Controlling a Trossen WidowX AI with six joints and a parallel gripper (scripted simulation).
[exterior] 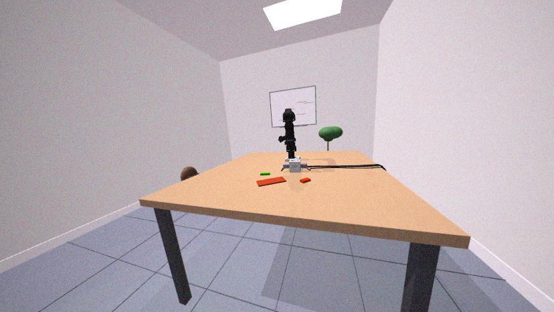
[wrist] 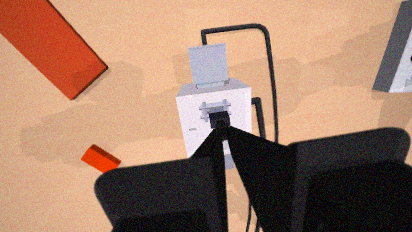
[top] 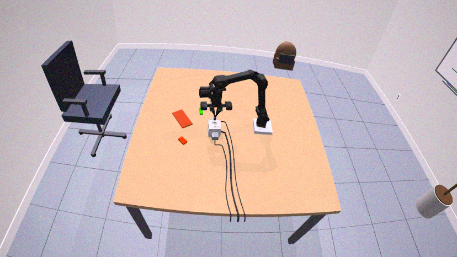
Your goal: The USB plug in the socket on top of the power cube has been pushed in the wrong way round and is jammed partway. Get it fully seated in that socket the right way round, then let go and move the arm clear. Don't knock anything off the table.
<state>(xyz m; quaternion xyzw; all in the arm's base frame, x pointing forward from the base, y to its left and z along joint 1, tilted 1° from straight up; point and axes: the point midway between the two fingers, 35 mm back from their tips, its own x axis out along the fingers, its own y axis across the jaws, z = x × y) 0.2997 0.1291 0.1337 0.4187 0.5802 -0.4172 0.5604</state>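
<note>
Now: gripper tip 2 cm above the black USB plug. Also, from my gripper tip: green block: 15 cm to the right, 13 cm ahead, 12 cm below; then small orange block: 17 cm ahead, 14 cm to the left, 12 cm below; then long orange slab: 23 cm ahead, 12 cm below, 5 cm to the right.
</note>
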